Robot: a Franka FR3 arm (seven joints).
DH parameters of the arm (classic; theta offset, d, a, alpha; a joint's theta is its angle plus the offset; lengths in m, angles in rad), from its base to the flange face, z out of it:
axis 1: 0 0.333 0 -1.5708
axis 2: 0 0 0 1.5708
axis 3: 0 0.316 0.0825 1.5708
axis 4: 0 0 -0.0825 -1.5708
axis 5: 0 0.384 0 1.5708
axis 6: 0 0 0.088 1.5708
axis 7: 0 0.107 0 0
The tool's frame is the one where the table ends.
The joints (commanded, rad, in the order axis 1, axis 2, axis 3, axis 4, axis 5, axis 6, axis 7), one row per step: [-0.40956, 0.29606, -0.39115, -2.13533, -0.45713, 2.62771, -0.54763]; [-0.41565, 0.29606, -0.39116, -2.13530, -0.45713, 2.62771, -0.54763]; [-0.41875, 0.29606, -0.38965, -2.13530, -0.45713, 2.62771, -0.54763]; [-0.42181, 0.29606, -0.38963, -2.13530, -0.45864, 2.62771, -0.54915]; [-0.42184, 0.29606, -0.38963, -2.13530, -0.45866, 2.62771, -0.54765]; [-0.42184, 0.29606, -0.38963, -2.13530, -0.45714, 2.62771, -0.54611]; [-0.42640, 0.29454, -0.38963, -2.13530, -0.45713, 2.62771, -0.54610]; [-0.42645, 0.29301, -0.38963, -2.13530, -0.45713, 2.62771, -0.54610]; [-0.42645, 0.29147, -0.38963, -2.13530, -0.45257, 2.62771, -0.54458]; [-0.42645, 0.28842, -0.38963, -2.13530, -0.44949, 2.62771, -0.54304]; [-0.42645, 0.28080, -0.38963, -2.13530, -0.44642, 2.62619, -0.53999]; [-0.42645, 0.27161, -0.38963, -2.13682, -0.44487, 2.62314, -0.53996]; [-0.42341, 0.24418, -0.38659, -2.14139, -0.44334, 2.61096, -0.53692]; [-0.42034, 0.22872, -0.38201, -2.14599, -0.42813, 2.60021, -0.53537]
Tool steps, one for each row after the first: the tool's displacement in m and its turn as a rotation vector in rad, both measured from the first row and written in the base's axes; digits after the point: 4 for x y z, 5 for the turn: [-0.0025, -0.0026, 0.0000, -0.00002, -0.00002, -0.00610]; [-0.0032, -0.0033, -0.0001, 0.00038, -0.00020, -0.00775]; [-0.0045, -0.0045, -0.0001, -0.00016, 0.00122, -0.00829]; [-0.0045, -0.0045, -0.0001, -0.00024, 0.00062, -0.00967]; [-0.0045, -0.0045, -0.0001, 0.00031, -0.00081, -0.01220]; [-0.0063, -0.0065, 0.0008, -0.00031, -0.00221, -0.01678]; [-0.0063, -0.0065, 0.0016, -0.00093, -0.00361, -0.01683]; [-0.0063, -0.0066, 0.0025, 0.00025, -0.00807, -0.02158]; [-0.0062, -0.0067, 0.0042, 0.00021, -0.01313, -0.02526]; [-0.0062, -0.0069, 0.0083, -0.00112, -0.02171, -0.03087]; [-0.0067, -0.0067, 0.0124, -0.00189, -0.02736, -0.03335]; [-0.0061, -0.0035, 0.0243, -0.00348, -0.04152, -0.03634]; [-0.0051, 0.0002, 0.0296, 0.00569, -0.05269, -0.04567]
